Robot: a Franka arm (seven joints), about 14 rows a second.
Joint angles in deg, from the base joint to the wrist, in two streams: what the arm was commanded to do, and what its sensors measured. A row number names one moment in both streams.
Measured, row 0: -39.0 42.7 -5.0 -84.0 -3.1 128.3 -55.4
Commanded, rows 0 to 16: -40.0 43.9 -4.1 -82.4 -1.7 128.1 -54.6; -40.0 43.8 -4.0 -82.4 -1.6 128.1 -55.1; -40.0 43.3 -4.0 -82.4 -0.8 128.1 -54.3; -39.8 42.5 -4.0 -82.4 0.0 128.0 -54.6; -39.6 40.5 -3.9 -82.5 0.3 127.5 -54.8; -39.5 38.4 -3.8 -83.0 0.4 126.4 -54.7; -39.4 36.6 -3.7 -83.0 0.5 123.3 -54.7; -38.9 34.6 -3.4 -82.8 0.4 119.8 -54.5; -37.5 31.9 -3.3 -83.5 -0.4 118.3 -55.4; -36.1 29.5 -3.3 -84.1 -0.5 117.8 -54.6; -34.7 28.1 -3.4 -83.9 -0.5 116.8 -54.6; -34.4 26.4 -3.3 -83.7 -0.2 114.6 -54.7; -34.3 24.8 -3.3 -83.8 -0.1 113.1 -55.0; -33.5 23.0 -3.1 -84.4 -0.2 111.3 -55.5; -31.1 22.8 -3.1 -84.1 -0.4 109.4 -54.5; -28.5 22.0 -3.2 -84.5 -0.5 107.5 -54.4; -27.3 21.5 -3.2 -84.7 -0.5 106.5 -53.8
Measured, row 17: -30.8 23.4 -2.8 -82.4 -0.2 108.1 -54.8
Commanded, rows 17 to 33: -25.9 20.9 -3.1 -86.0 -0.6 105.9 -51.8; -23.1 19.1 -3.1 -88.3 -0.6 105.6 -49.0; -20.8 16.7 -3.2 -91.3 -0.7 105.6 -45.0; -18.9 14.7 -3.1 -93.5 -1.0 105.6 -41.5; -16.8 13.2 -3.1 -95.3 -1.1 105.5 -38.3; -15.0 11.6 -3.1 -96.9 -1.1 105.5 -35.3; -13.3 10.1 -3.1 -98.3 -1.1 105.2 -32.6; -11.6 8.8 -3.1 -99.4 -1.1 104.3 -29.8; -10.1 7.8 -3.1 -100.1 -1.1 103.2 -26.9; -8.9 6.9 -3.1 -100.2 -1.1 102.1 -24.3; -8.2 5.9 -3.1 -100.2 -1.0 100.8 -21.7; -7.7 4.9 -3.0 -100.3 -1.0 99.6 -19.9; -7.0 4.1 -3.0 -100.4 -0.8 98.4 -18.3; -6.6 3.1 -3.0 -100.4 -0.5 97.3 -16.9; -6.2 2.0 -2.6 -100.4 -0.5 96.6 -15.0; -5.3 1.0 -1.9 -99.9 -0.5 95.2 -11.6; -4.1 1.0 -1.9 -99.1 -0.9 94.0 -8.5
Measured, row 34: -6.3 3.4 -2.1 -98.7 -0.5 96.1 -14.1
